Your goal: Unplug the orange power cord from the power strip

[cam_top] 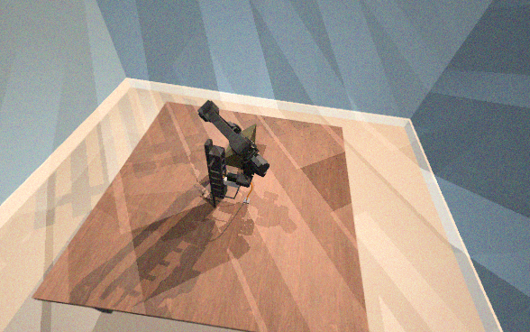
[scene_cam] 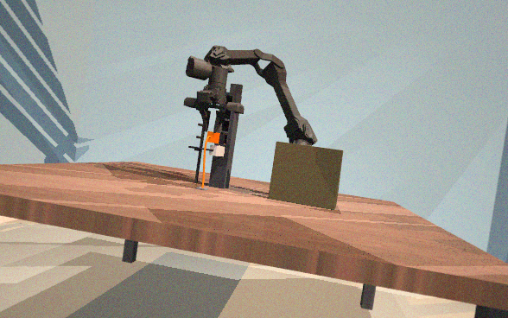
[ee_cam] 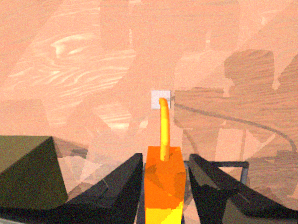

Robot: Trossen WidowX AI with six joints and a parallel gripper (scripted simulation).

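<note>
Now: gripper tip 50 mm to the left of the orange plug.
</note>
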